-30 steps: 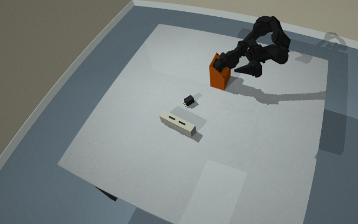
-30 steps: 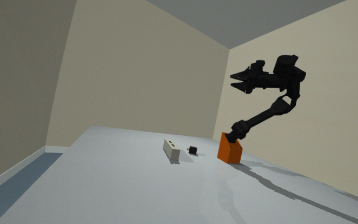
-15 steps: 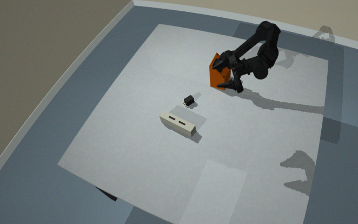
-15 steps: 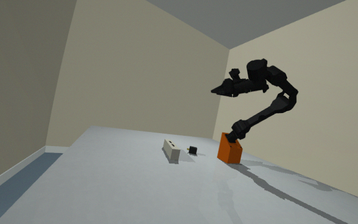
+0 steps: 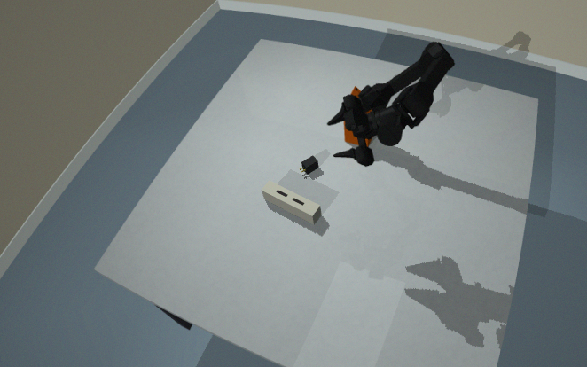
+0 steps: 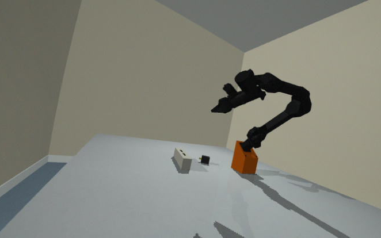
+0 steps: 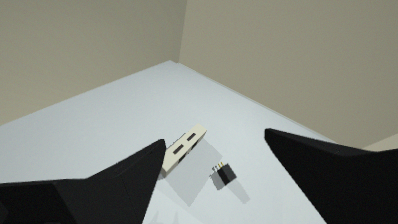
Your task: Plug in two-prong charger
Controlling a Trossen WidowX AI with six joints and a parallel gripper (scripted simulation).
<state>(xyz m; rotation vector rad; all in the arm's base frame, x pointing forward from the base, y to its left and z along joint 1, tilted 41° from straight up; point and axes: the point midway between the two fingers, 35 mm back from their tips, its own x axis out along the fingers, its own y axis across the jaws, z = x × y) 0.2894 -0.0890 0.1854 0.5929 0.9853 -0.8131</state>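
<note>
The dark grey charger lies 300 mm below my gripper tip, 140 mm to the right of it and 90 mm behind it.
</note>
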